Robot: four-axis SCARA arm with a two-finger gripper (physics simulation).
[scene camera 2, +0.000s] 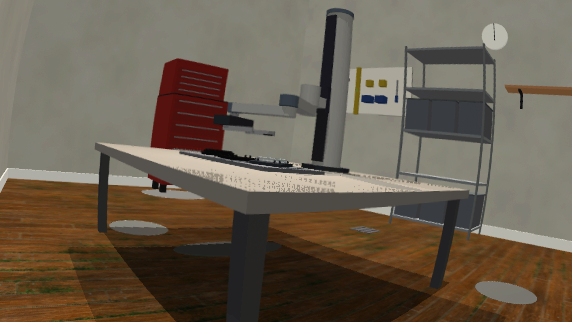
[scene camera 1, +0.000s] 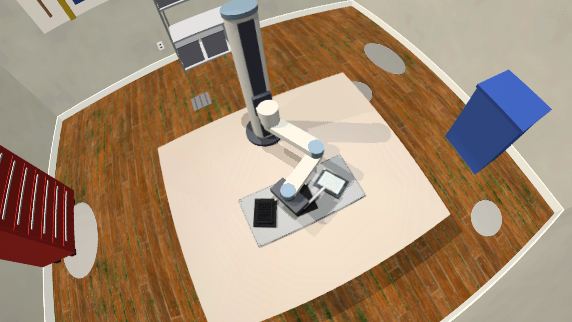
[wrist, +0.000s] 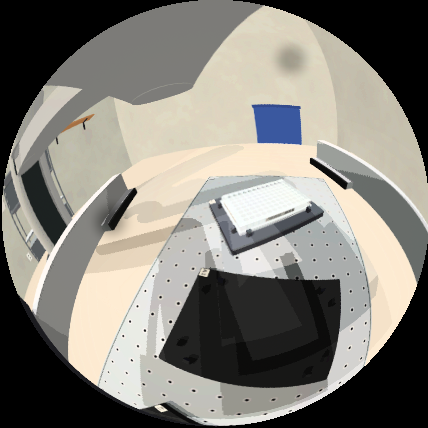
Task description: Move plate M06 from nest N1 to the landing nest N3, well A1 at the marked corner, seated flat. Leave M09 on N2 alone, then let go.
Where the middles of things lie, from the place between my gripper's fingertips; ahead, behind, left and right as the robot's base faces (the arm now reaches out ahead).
Scene:
The white well plate (wrist: pixel 255 207) is 110 mm to the left of my hand, 110 mm below it and 30 mm ahead of it. From my hand the other things lie so: dark nest (wrist: pixel 237 243): 110 mm to the left, 110 mm below, 30 mm ahead.

